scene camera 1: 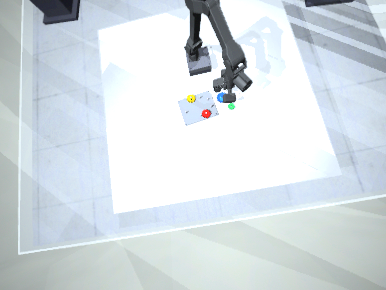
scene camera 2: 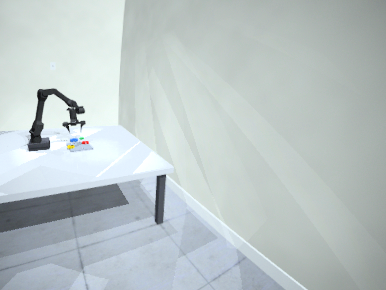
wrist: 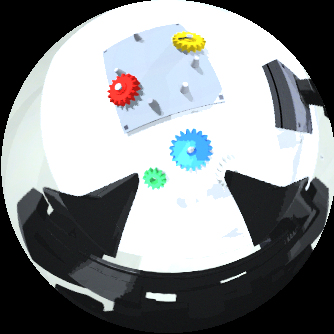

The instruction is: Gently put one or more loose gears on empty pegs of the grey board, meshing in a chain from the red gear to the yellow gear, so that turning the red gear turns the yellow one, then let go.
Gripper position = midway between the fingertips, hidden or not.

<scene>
My gripper (wrist: 182, 175) is open, with nothing in its grasp. Also in view: a blue gear (wrist: 197, 140).
</scene>
